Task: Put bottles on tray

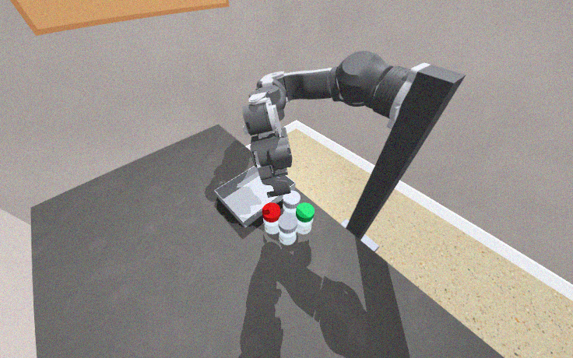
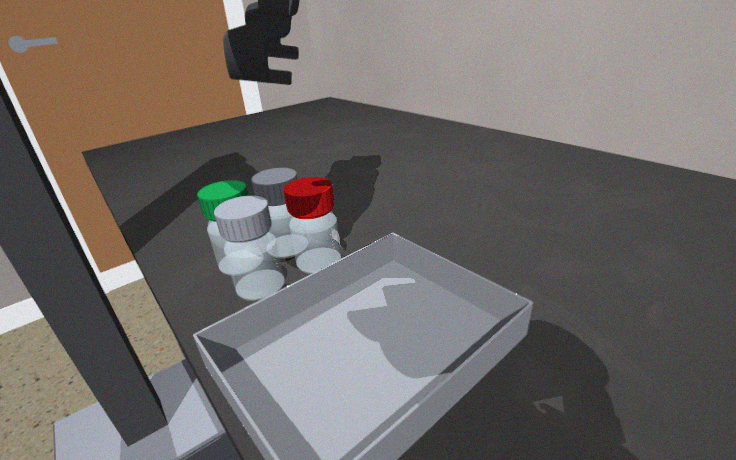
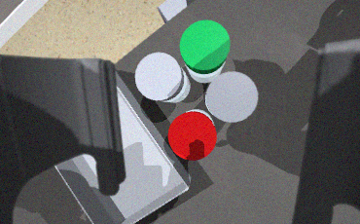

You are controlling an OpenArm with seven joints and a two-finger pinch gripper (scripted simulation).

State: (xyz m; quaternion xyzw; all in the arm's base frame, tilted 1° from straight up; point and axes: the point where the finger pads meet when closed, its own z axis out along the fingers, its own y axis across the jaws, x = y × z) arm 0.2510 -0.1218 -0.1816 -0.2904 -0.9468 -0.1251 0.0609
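Right now the red-capped bottle is 19 cm below my hand, 2 cm to the right of it and 1 cm ahead of it. Also, from my hand: grey tray (22 cm below, 18 cm to the right, 3 cm behind); then green-capped bottle (19 cm below, 6 cm behind, 4 cm to the left).
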